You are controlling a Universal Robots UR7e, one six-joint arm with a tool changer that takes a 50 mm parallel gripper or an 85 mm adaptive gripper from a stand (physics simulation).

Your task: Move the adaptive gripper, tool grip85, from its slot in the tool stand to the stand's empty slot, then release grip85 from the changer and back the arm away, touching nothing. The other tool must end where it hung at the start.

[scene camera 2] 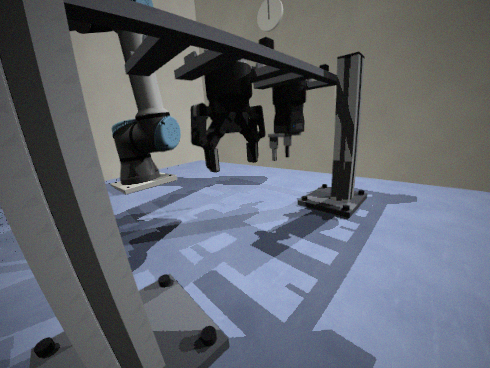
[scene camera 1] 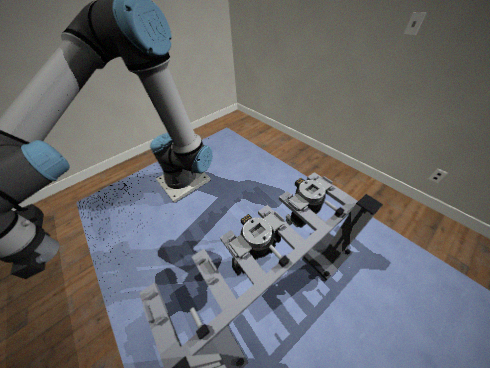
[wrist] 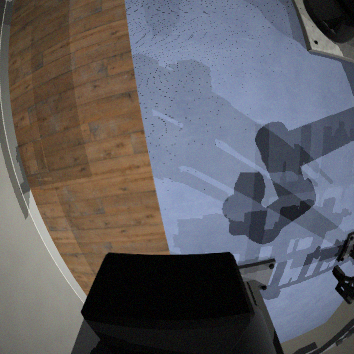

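Seen in the pictures: arm's base, link origin: (scene camera 2: 141,179) (scene camera 1: 181,177) (wrist: 327,14).
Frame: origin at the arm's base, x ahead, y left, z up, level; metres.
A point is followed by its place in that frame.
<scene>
The adaptive gripper grip85 (scene camera 2: 232,159) hangs in the stand's middle slot, its two black fingers spread with no object between them. Its round grey changer plate (scene camera 1: 257,233) {x 0.576, y -0.092, z 0.273 m} faces up between two support arms. The parallel gripper (scene camera 2: 281,153) hangs in the slot nearest the far post; its changer plate (scene camera 1: 312,188) {x 0.603, y 0.099, z 0.273 m} also faces up. The empty slot lies between two bare support arms (scene camera 1: 209,269) {x 0.553, y -0.212, z 0.267 m} (scene camera 1: 154,306) {x 0.528, y -0.320, z 0.267 m} at the near left end. The robot's wrist end (scene camera 1: 30,262) is raised at the far left, apart from the stand, and no gripper shows on it. A black block (wrist: 170,287) at its end fills the wrist view's bottom.
The stand's long beam (scene camera 1: 257,291) {x 0.648, y -0.178, z 0.267 m} (scene camera 2: 220,42) {x 0.652, y -0.195, z 0.256 m} carries pegs with dark ends (scene camera 1: 284,260) {x 0.655, y -0.106, z 0.283 m} (scene camera 1: 202,330) {x 0.622, y -0.281, z 0.283 m}. Its far post (scene camera 1: 369,203) {x 0.728, y 0.114, z 0.301 m} (scene camera 2: 345,125) {x 0.726, y 0.103, z 0.166 m} and near post (scene camera 2: 100,200) {x 0.669, y -0.326, z 0.143 m} stand on bolted feet. The robot's base plate (scene camera 1: 175,195) {x 0.081, y -0.085, z 0.002 m} is behind the stand. A black finger-like part (wrist: 345,284) {x 0.551, y -0.152, z 0.171 m} shows at the wrist view's right edge.
</scene>
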